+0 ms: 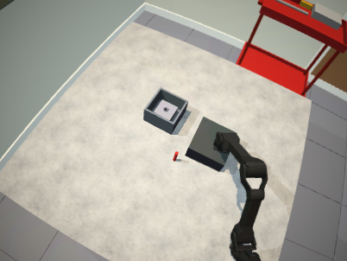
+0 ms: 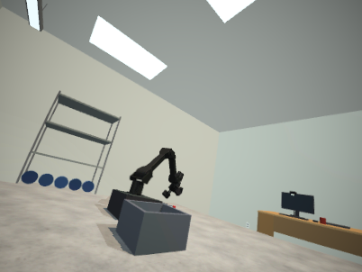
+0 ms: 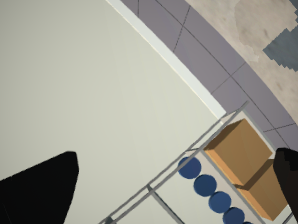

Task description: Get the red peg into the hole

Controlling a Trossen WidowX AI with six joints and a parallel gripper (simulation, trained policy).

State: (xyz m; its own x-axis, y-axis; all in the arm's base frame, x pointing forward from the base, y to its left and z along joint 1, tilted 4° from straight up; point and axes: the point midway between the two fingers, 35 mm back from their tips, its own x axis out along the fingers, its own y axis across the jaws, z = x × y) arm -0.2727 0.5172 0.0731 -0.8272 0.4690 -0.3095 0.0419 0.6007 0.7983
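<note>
Right now my gripper tip is 480 mm short of the red peg, 430 mm to the left of it and 70 mm above it. From my gripper tip the other things lie so: grey box 650 mm to the right, 600 mm ahead, 80 mm below; plate 650 mm to the right, 600 mm ahead, 60 mm below.
</note>
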